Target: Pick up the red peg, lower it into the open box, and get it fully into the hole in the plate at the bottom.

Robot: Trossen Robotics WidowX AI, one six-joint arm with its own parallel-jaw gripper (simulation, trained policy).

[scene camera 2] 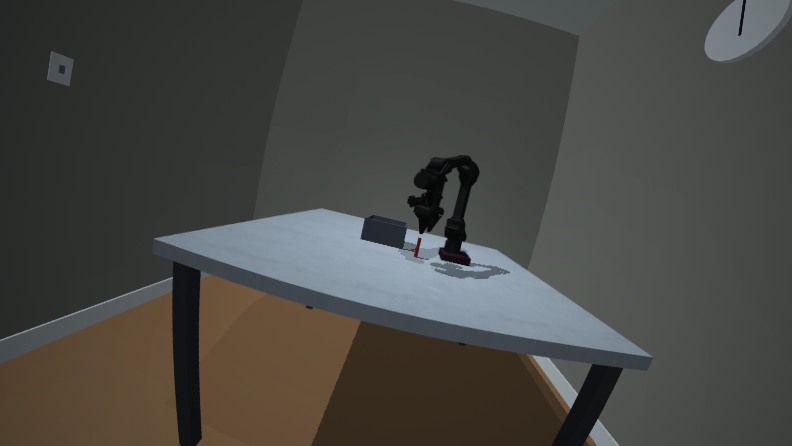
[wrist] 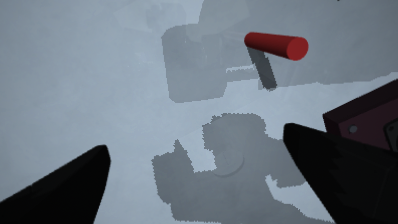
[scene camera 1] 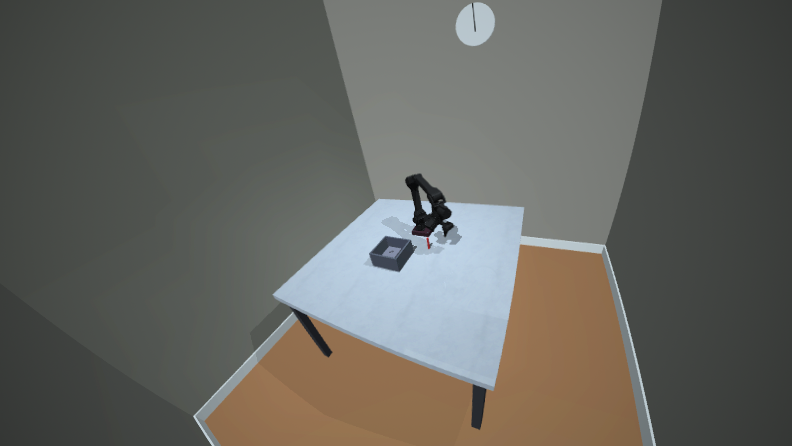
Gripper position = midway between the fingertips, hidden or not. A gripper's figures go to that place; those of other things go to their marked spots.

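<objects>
My own gripper (wrist: pixel 198 141) is 0.11 m from the lens. A red peg (wrist: pixel 295 48) stands at 0.15 m from the lens.
</objects>
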